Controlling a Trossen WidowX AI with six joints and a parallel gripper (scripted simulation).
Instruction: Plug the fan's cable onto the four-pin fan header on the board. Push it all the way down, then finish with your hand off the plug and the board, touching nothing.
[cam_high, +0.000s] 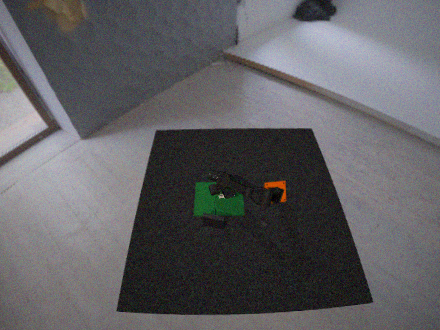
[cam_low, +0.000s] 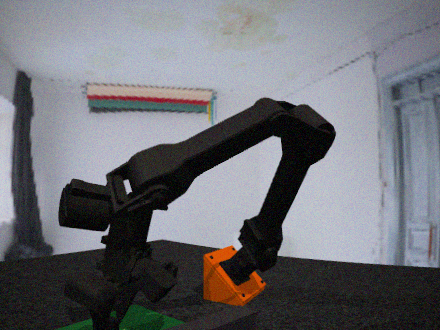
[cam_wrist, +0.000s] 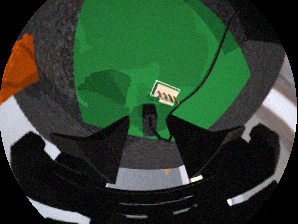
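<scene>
Now: the dark fan plug 10 mm to the right of my gripper tip. Also, from my gripper tip: pale four-pin header: 30 mm to the left, 20 mm below, 10 mm ahead; black fan: 210 mm to the left, 70 mm ahead, 40 mm above; green board: 40 mm to the left, 40 mm below, 30 mm ahead.
</scene>
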